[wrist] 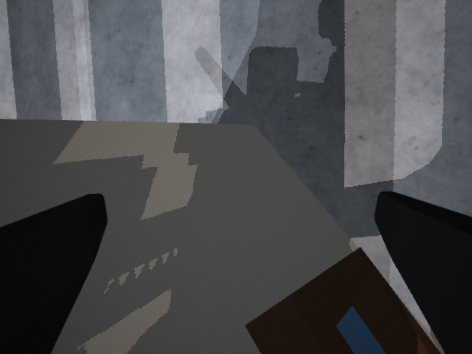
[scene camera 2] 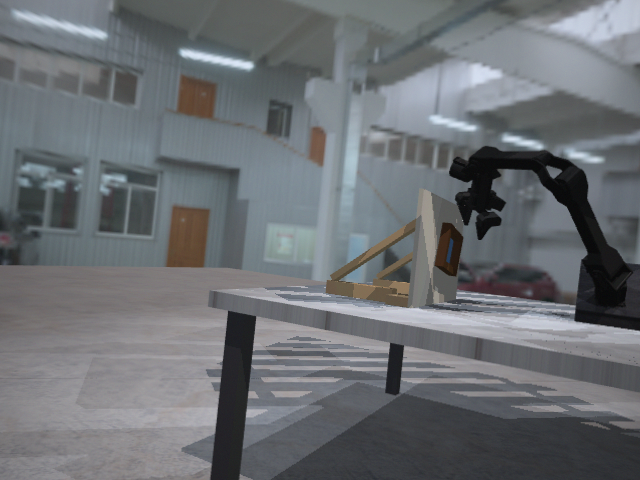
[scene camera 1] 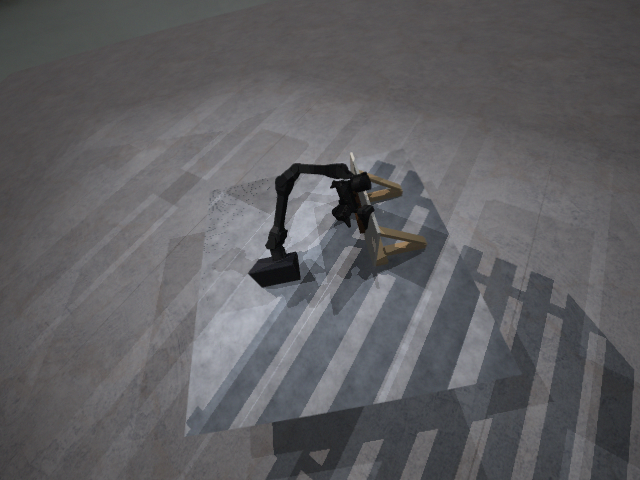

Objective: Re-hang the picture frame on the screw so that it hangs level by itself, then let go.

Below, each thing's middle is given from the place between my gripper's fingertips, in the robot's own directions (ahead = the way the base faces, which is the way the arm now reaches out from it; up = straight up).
The brown picture frame (wrist: 351,300) is 120 mm to the left of my hand, 70 mm below it and 50 mm ahead of it. Round my hand: pale upright board (scene camera 2: 429,285) (140 mm to the left, 70 mm below, 70 mm ahead).
